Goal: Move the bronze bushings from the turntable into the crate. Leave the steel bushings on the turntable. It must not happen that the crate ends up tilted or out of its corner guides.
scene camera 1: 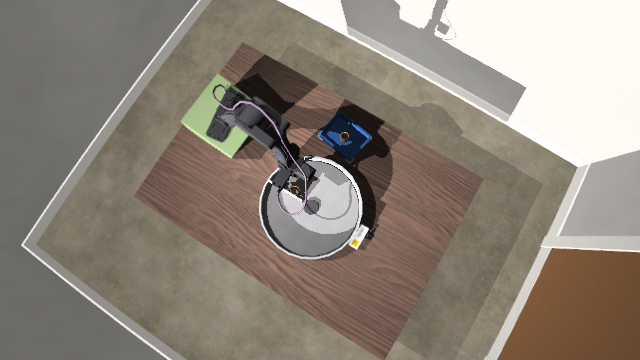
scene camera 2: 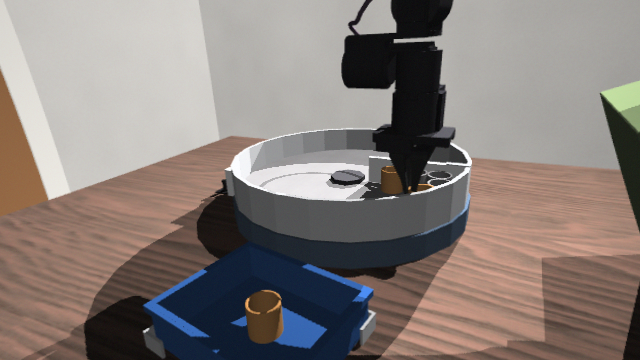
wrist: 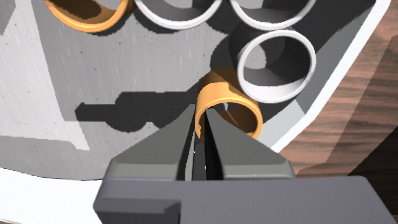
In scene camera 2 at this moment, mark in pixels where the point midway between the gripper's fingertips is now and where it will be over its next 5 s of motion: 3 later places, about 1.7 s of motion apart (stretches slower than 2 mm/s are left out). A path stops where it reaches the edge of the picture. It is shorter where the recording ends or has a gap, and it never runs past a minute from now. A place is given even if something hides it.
The gripper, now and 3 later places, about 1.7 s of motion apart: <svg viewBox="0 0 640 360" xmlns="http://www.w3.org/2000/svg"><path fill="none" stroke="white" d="M410 195L420 147L278 216L276 220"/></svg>
